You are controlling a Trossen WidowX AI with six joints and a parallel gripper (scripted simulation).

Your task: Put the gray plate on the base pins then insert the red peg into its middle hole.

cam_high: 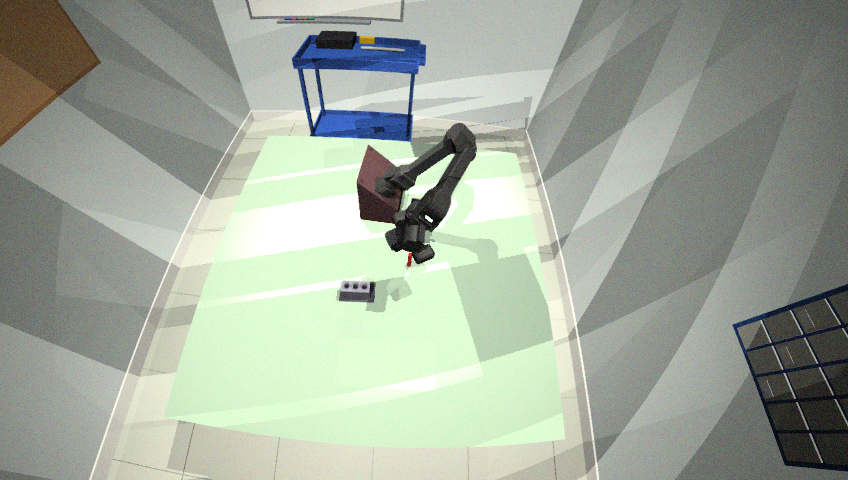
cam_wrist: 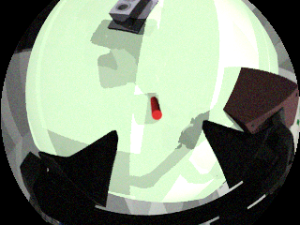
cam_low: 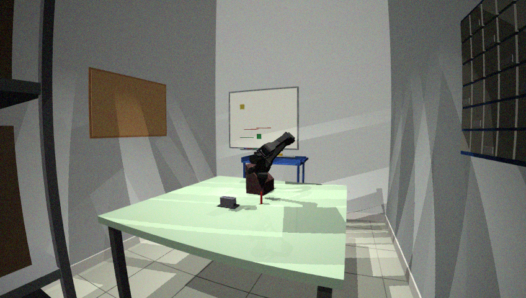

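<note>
Now: the red peg 80 mm below my gripper tip. Also, from my gripper tip: base: 180 mm to the right, 110 mm below, 110 mm ahead; gray plate: 180 mm to the right, 110 mm ahead, 70 mm below.
</note>
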